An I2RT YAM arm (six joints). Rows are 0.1 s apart.
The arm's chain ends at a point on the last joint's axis. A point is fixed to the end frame.
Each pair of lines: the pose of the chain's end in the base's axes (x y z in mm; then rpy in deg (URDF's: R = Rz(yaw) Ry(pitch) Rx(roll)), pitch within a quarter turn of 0, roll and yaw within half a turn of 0), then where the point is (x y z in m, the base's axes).
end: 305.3, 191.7, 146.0, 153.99, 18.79, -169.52
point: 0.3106 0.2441 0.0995
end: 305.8, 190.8, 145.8, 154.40, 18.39, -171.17
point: 0.3125 0.2426 0.0988
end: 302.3, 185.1, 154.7, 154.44, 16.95, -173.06
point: 0.3095 0.2365 0.1074
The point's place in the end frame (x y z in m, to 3 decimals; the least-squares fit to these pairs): 0.001 0.024 0.066
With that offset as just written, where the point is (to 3 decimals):
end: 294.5, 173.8, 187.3, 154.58, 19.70, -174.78
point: 0.306 0.225 0.141
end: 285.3, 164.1, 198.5, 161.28, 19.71, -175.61
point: 0.299 0.209 0.147
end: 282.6, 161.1, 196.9, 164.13, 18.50, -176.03
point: 0.297 0.203 0.143
